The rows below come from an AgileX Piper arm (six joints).
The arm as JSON. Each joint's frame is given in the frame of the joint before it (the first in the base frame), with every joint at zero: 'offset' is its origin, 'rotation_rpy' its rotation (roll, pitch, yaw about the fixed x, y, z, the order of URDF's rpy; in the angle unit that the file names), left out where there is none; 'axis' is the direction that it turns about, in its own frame. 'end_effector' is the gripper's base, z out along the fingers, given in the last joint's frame.
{
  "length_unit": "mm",
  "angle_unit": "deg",
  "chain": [
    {
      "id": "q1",
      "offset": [
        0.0,
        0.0,
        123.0
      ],
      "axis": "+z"
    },
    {
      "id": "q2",
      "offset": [
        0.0,
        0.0,
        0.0
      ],
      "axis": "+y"
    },
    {
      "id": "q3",
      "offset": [
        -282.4,
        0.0,
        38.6
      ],
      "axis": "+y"
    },
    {
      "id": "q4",
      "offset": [
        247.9,
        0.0,
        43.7
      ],
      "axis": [
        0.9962,
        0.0,
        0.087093
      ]
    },
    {
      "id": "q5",
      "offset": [
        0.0,
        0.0,
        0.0
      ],
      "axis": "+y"
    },
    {
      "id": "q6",
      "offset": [
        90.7,
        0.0,
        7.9
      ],
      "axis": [
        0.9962,
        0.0,
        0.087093
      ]
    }
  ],
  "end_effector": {
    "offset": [
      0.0,
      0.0,
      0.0
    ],
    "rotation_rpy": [
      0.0,
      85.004,
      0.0
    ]
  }
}
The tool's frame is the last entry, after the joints.
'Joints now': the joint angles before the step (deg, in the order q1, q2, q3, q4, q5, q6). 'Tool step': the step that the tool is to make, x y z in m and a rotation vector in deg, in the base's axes. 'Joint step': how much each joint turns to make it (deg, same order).
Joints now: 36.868, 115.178, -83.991, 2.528, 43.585, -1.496
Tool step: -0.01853, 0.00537, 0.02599, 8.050, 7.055, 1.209
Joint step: -0.157, -3.630, 0.001, 13.813, 5.315, -6.700
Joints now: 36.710, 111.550, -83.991, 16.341, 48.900, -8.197
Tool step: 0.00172, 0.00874, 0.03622, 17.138, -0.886, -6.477
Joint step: -1.165, -3.470, -0.001, 17.182, -6.765, -4.037
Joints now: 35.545, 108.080, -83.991, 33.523, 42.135, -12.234
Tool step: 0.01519, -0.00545, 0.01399, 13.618, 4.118, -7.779
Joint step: -3.302, -0.135, -0.001, 17.634, -2.857, -4.367
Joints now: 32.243, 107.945, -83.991, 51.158, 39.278, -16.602
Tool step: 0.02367, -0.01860, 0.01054, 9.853, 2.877, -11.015
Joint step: -3.998, 0.000, 0.000, 12.001, -4.202, -0.377
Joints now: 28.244, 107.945, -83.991, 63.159, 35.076, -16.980
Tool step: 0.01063, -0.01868, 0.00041, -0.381, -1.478, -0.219
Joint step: -3.179, 0.001, -0.002, 1.024, 1.708, -3.624
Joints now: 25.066, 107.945, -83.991, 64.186, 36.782, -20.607
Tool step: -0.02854, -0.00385, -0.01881, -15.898, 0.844, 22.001
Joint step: 0.615, 0.001, -0.087, -17.726, 17.183, -3.668
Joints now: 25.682, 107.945, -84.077, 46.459, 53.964, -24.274
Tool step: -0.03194, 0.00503, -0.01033, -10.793, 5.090, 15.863
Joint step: 3.391, 0.001, -0.001, -10.437, 13.347, -1.006
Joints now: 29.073, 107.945, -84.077, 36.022, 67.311, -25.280
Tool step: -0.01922, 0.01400, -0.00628, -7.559, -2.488, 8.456
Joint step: 4.883, 0.001, 0.000, -8.565, 2.018, 0.225
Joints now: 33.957, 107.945, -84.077, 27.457, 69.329, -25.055
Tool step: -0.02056, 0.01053, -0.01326, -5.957, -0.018, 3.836
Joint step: 4.286, -0.043, 2.430, -5.260, 0.136, 2.507
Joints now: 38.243, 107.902, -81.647, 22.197, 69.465, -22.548
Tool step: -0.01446, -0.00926, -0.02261, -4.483, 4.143, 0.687
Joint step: 0.504, -0.001, 5.409, -1.081, 0.504, 0.454
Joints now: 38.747, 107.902, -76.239, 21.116, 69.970, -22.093
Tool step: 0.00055, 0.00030, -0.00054, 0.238, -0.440, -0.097
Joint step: 0.002, 0.000, 0.104, -0.001, -0.603, -0.101
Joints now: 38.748, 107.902, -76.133, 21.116, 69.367, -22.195
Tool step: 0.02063, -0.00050, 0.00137, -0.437, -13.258, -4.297
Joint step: 0.001, -0.615, -0.229, -8.143, -11.075, 5.163
